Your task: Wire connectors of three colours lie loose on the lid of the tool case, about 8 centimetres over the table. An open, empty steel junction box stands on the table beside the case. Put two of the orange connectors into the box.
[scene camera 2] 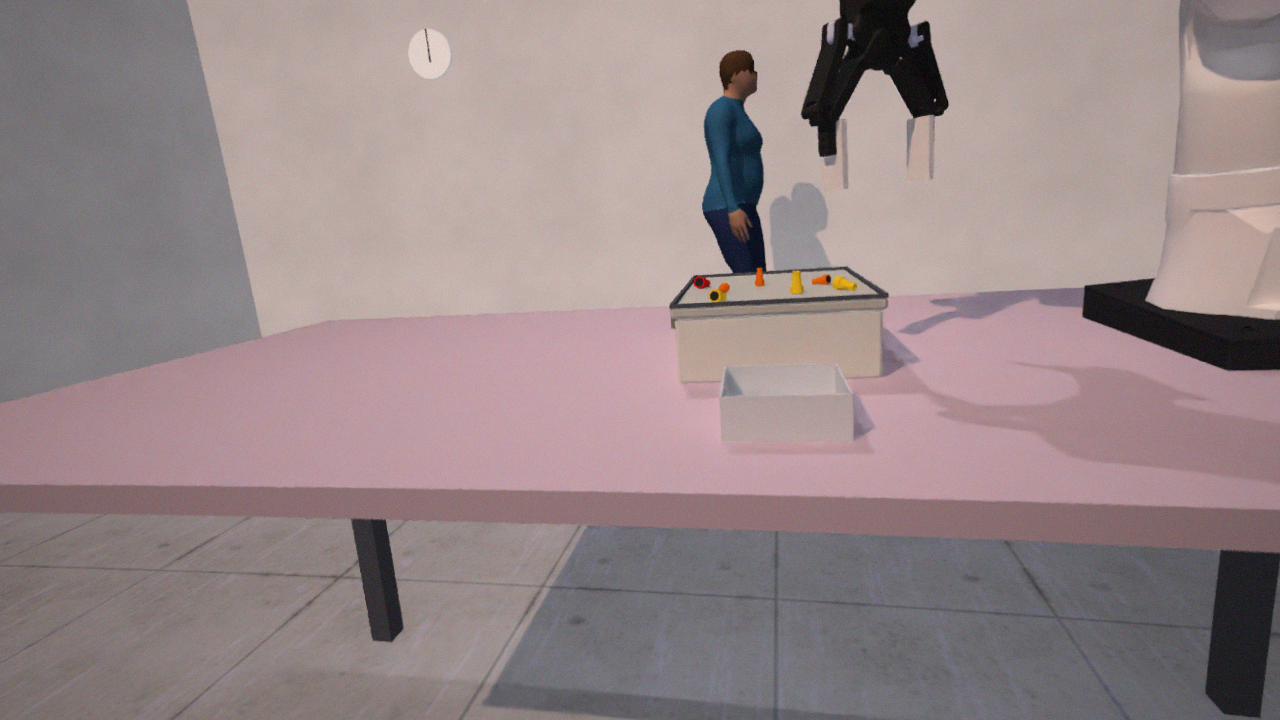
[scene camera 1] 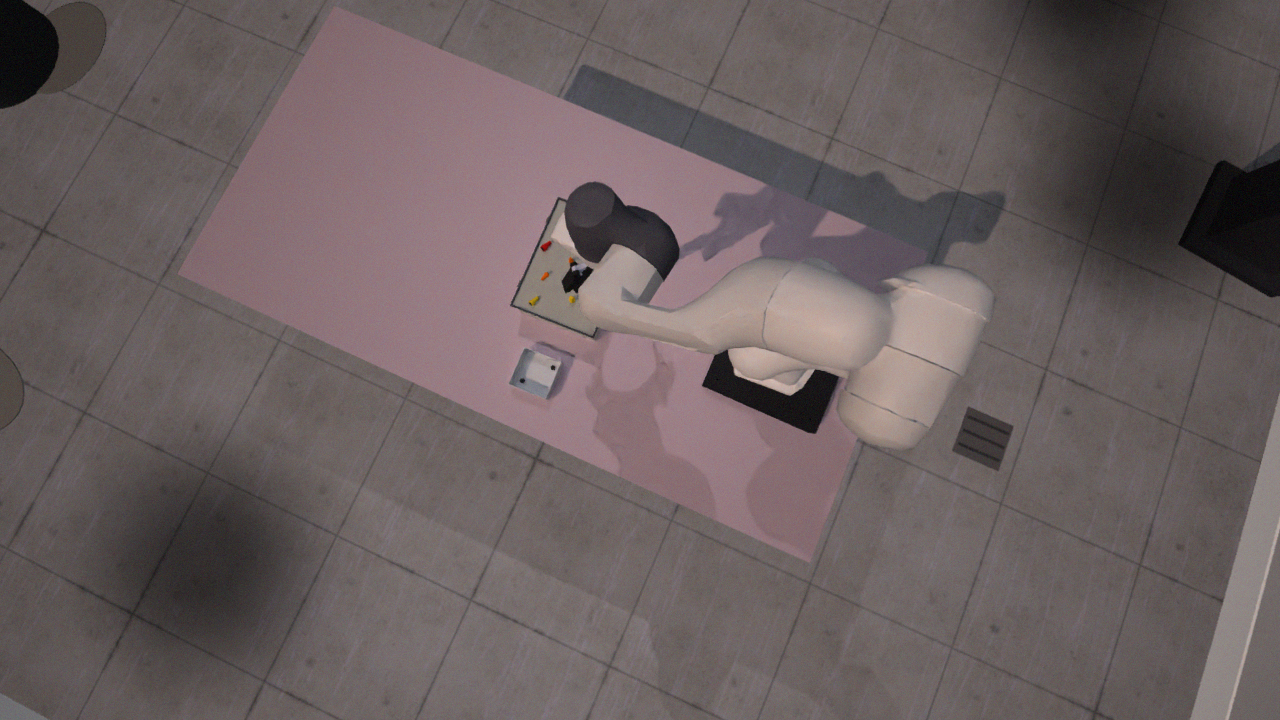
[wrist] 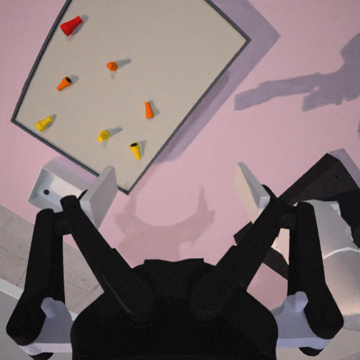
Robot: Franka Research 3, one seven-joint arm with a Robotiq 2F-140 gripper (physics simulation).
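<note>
Three orange connectors lie loose on the tool case lid. One orange connector stands upright; another orange connector lies towards the left edge. The third orange connector lies towards the right edge, hidden under the arm in scene camera 1. The steel junction box stands beside the case, with no connector visible inside. My gripper is open and empty, high above the lid's level.
A red connector and three yellow connectors, one upright, share the lid. The arm's black base plate is on the table at the right. A person stands behind the table.
</note>
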